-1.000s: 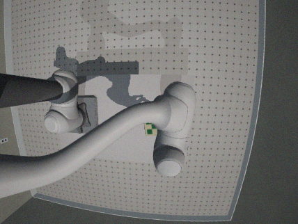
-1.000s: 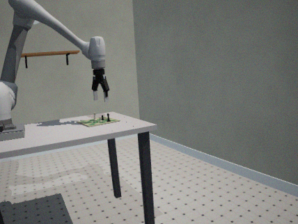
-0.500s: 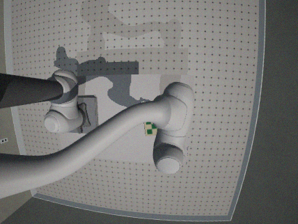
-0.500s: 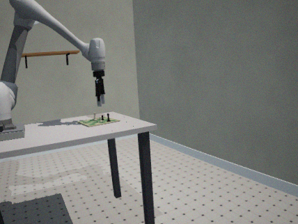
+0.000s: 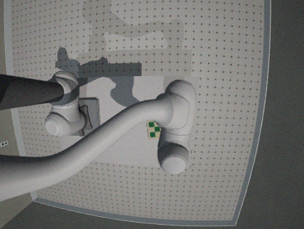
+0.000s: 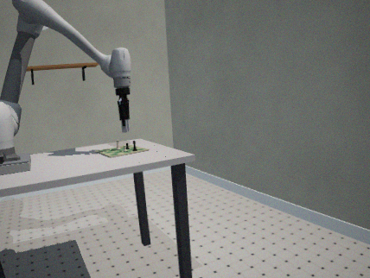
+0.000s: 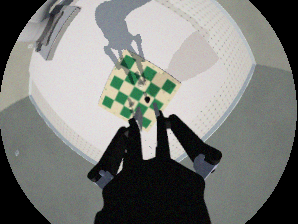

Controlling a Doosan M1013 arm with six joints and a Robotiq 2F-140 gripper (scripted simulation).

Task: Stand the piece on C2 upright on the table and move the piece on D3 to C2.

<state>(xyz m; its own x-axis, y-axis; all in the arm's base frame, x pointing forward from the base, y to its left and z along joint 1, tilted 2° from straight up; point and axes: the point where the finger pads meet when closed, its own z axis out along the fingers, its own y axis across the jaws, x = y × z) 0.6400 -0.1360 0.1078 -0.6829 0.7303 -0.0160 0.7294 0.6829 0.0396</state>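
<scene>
My hand is 4 cm past the pale piece, 3 cm to the right of it and 10 cm above it. Also, from my hand: chessboard: 4 cm behind, 13 cm below.
</scene>
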